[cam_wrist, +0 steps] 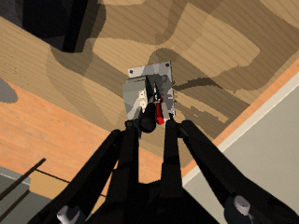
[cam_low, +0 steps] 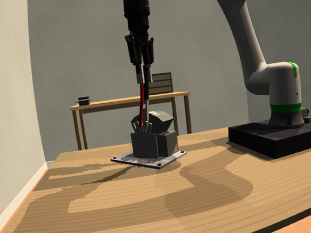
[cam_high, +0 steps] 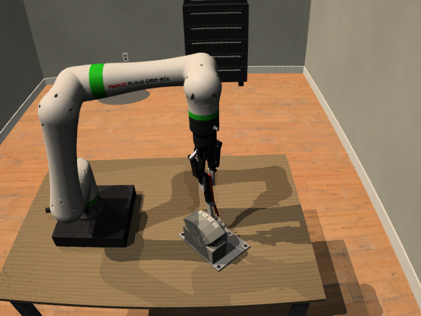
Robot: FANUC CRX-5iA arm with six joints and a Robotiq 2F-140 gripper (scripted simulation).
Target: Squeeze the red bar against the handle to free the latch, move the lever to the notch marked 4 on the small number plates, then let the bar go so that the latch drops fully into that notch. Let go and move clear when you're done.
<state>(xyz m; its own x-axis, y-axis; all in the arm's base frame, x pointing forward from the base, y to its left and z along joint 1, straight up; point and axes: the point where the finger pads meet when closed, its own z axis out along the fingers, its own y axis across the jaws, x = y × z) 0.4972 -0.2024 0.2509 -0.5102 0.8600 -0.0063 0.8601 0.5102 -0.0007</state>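
The red bar lies 110 mm below my hand, 20 mm ahead of it and 10 mm to the right of it.
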